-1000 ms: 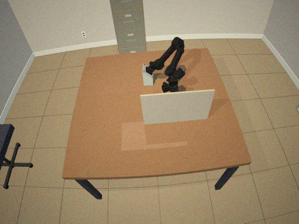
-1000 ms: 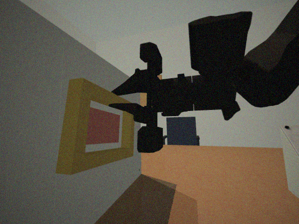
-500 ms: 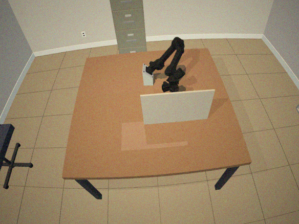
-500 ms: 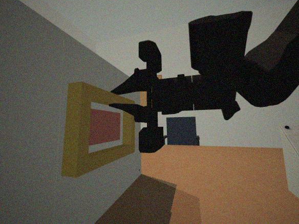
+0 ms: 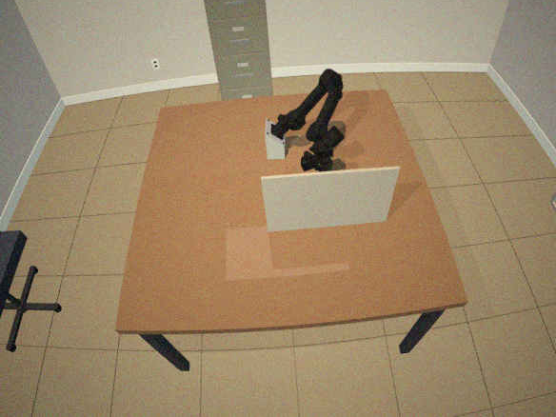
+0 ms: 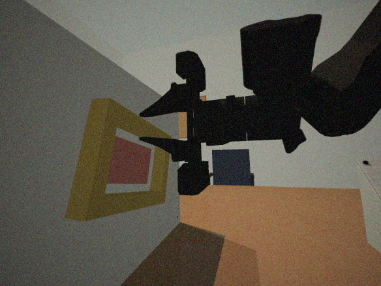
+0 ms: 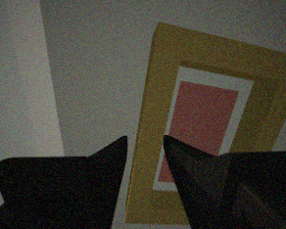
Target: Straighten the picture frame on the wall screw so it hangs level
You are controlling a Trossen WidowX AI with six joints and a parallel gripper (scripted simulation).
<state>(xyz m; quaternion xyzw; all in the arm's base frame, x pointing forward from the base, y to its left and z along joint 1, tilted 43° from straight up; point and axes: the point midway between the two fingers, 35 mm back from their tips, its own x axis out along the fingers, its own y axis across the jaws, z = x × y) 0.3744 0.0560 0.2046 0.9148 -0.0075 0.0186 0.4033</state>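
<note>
My gripper tip is 10 mm short of the picture frame, 10 mm to the right of it and 50 mm above it. Also, from my gripper tip: grey wall panel: 20 mm ahead, 10 mm to the left, 60 mm below.
</note>
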